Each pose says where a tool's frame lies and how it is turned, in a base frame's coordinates. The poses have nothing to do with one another.
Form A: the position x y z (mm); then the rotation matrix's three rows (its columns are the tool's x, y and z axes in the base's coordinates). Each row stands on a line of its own.
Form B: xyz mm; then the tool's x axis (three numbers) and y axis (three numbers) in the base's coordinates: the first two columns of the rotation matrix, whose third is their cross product. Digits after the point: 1 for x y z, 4 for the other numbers.
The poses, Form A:
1:
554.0, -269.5, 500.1
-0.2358, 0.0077, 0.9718
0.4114, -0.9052, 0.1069
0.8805, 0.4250, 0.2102
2:
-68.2, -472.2, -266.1
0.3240, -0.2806, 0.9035
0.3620, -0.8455, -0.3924
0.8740, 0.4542, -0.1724
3:
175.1, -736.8, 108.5
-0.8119, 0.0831, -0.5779
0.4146, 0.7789, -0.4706
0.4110, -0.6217, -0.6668
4:
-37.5, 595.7, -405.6
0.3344, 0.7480, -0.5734
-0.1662, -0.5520, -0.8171
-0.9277, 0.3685, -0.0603
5:
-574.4, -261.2, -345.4
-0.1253, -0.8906, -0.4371
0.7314, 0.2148, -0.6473
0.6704, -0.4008, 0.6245
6:
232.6, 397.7, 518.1
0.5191, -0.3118, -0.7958
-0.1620, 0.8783, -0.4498
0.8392, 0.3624, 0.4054
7:
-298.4, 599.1, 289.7
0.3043, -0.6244, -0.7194
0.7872, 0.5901, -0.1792
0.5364, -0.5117, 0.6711
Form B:
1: 554.0, -269.5, 500.1, -0.2358, 0.4114, 0.8805, 0.0077, -0.9052, 0.4250
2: -68.2, -472.2, -266.1, 0.3240, 0.3620, 0.8740, -0.2806, -0.8455, 0.4542
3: 175.1, -736.8, 108.5, -0.8119, 0.4146, 0.4110, 0.0831, 0.7789, -0.6217
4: -37.5, 595.7, -405.6, 0.3344, -0.1662, -0.9277, 0.7480, -0.5520, 0.3685
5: -574.4, -261.2, -345.4, -0.1253, 0.7314, 0.6704, -0.8906, 0.2148, -0.4008
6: 232.6, 397.7, 518.1, 0.5191, -0.1620, 0.8392, -0.3118, 0.8783, 0.3624
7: -298.4, 599.1, 289.7, 0.3043, 0.7872, 0.5364, -0.6244, 0.5901, -0.5117
